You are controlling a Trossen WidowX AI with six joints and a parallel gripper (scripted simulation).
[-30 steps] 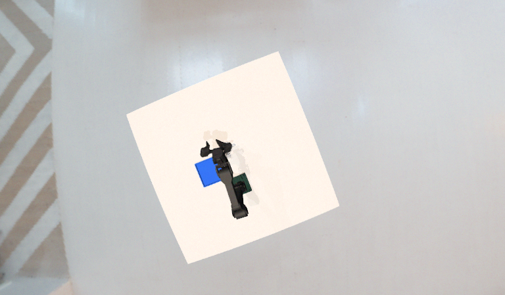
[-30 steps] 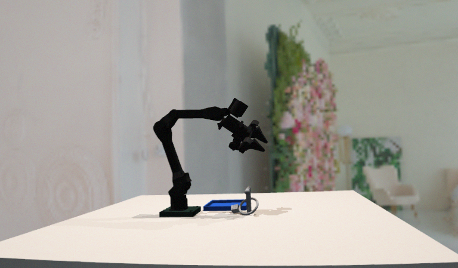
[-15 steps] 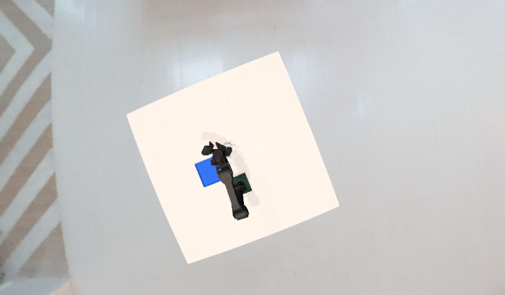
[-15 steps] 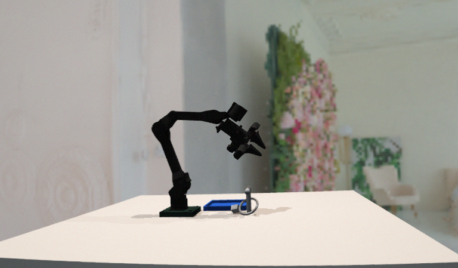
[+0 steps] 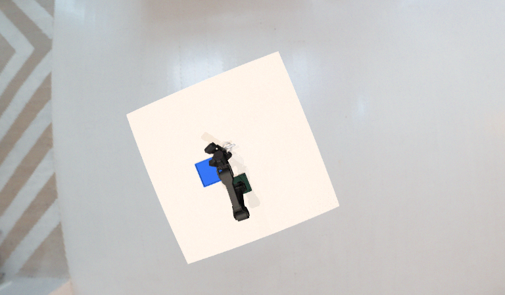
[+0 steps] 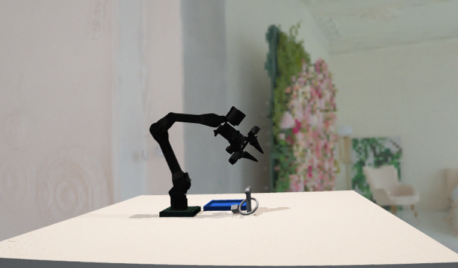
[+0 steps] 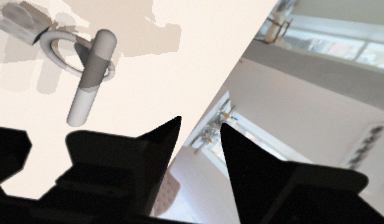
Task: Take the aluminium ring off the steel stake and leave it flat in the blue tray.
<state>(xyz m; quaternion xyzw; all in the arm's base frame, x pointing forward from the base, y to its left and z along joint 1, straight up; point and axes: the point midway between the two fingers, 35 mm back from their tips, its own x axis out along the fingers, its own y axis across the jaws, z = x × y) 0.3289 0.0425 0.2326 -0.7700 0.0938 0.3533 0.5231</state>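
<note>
The aluminium ring is 20 cm below my gripper tip, 6 cm behind it and 4 cm to the right of it. The rest, counted from my gripper tip: blue tray: 22 cm below, 18 cm behind, 14 cm to the left.
</note>
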